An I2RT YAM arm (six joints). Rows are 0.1 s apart.
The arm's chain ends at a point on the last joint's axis. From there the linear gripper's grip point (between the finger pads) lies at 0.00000 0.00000 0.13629 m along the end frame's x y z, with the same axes.
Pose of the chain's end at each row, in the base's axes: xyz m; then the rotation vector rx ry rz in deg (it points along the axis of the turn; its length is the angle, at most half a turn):
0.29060 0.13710 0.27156 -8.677 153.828 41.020
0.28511 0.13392 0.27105 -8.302 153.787 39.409
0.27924 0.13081 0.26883 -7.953 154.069 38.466
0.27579 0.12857 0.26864 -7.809 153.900 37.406
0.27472 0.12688 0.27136 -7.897 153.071 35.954
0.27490 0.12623 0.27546 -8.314 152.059 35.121
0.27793 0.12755 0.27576 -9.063 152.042 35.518
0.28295 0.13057 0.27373 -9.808 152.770 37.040
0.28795 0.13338 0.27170 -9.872 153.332 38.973
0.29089 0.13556 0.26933 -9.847 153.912 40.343
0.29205 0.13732 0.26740 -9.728 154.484 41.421
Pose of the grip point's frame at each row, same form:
0.33308 0.20521 0.16142 -8.677 153.828 41.020
0.32901 0.19966 0.16003 -8.302 153.787 39.409
0.32338 0.19503 0.15702 -7.953 154.069 38.466
0.32105 0.19127 0.15641 -7.809 153.900 37.406
0.32257 0.18771 0.15918 -7.897 153.071 35.954
0.32511 0.18623 0.16386 -8.314 152.059 35.121
0.32754 0.18837 0.16434 -9.063 152.042 35.518
0.32970 0.19363 0.16231 -9.808 152.770 37.040
0.33221 0.19906 0.16078 -9.872 153.332 38.973
0.33303 0.20299 0.15864 -9.847 153.912 40.343
0.33233 0.20605 0.15682 -9.728 154.484 41.421

